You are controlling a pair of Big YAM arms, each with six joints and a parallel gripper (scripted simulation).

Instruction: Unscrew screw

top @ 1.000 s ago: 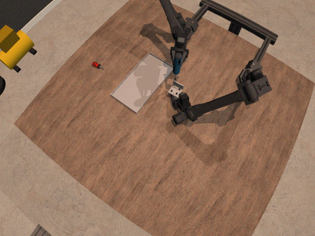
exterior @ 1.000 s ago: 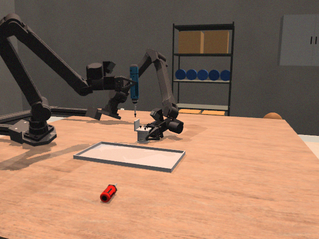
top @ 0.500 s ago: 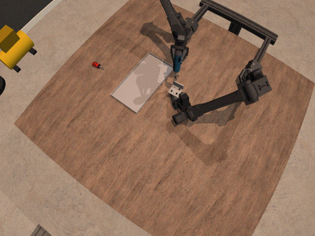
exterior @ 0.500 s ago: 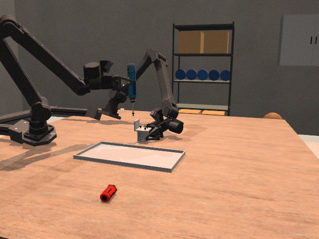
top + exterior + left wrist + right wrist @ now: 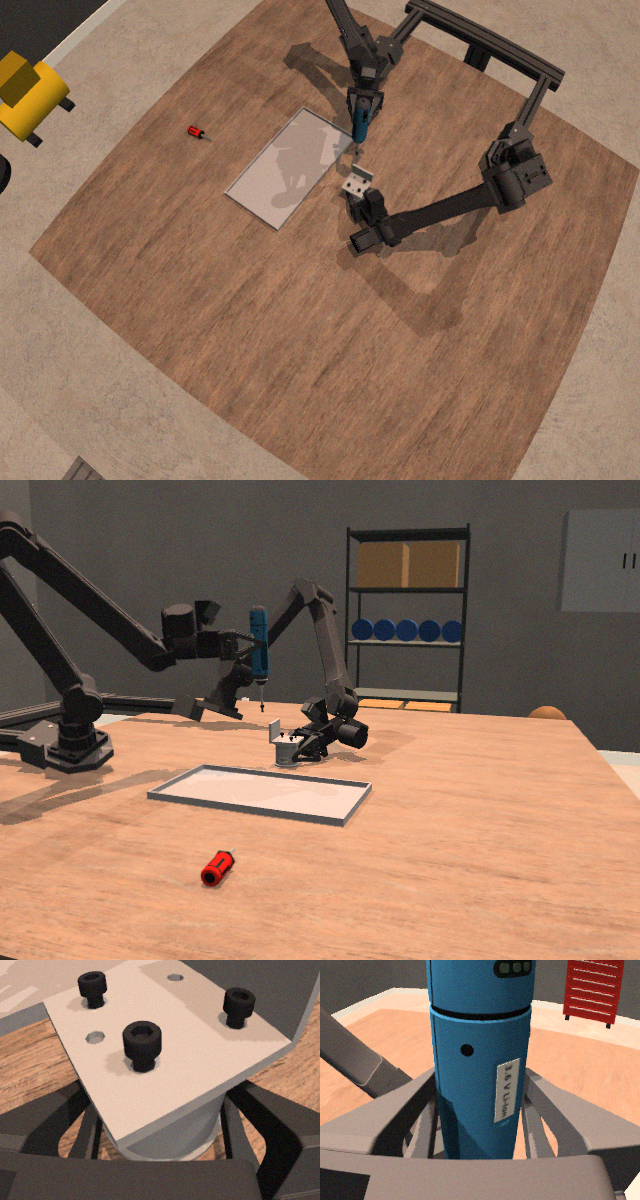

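Now: the joint module 10 mm above my left hand. The rest, counted from my left hand: shallow grey tray 220 mm to the right, 60 mm ahead, 20 mm below; pale l-shaped bracket 50 mm above; red manual screwdriver 550 mm to the right, 180 mm ahead, 10 mm below.
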